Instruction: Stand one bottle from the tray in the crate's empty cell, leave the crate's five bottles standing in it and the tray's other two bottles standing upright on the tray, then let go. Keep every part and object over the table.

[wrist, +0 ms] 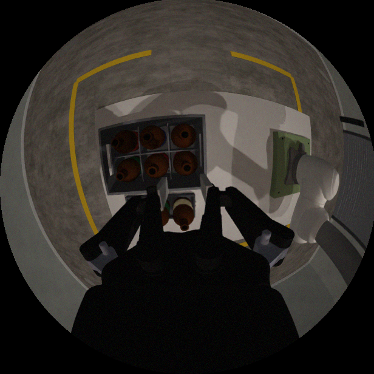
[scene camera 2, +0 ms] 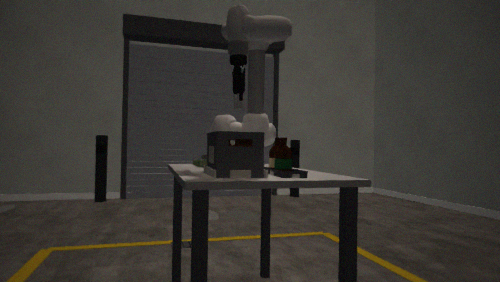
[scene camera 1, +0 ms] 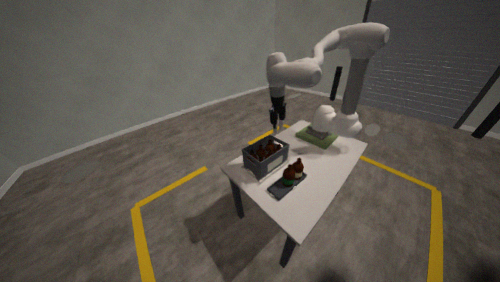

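Pixels of known places: gripper, between the fingertips: (scene camera 2: 238, 108) (scene camera 1: 278, 130); arm's base, origin of its link: (scene camera 1: 319, 133).
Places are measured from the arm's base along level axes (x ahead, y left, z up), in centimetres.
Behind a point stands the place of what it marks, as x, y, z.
Observation:
A dark grey crate (scene camera 1: 256, 167) {78.4, 4.6, 7.3} (scene camera 2: 235, 157) {79.2, -2.5, 4.3} (wrist: 204, 142) stands on the table with brown bottles upright in two rows of three; each of its cells holds one. One crate bottle (wrist: 186, 163) stands in the corner cell nearest the tray and the arm's base. My gripper (scene camera 1: 278, 127) {57.6, 1.4, 25.2} (scene camera 2: 239, 101) {57.6, 1.4, 25.2} (wrist: 183, 183) is partly open and empty, pointing down well above the crate. The dark tray (scene camera 1: 280, 191) {73.3, 22.1, -2.9} (scene camera 2: 301, 173) {78.6, 23.8, -1.7} beside the crate carries two upright bottles, one green-labelled (scene camera 1: 288, 176) {67.6, 22.0, 6.9} (scene camera 2: 283, 163) {68.4, 19.2, 1.7} and one cream-labelled (scene camera 1: 299, 168) {57.9, 22.1, 7.5} (wrist: 184, 213). Gripper fingers partly hide the green-labelled one in the wrist view.
The white table (scene camera 1: 320, 175) {42.3, 29.8, -3.4} (scene camera 2: 320, 179) {84.9, 29.2, -3.4} (wrist: 240, 107) carries the crate and tray near one end. The arm's base stands on a green plate (scene camera 1: 327, 142) {8.2, 13.6, 0.5} (wrist: 280, 175) at the other end. The crate stands near a table edge, and its walls rise around the bottles.

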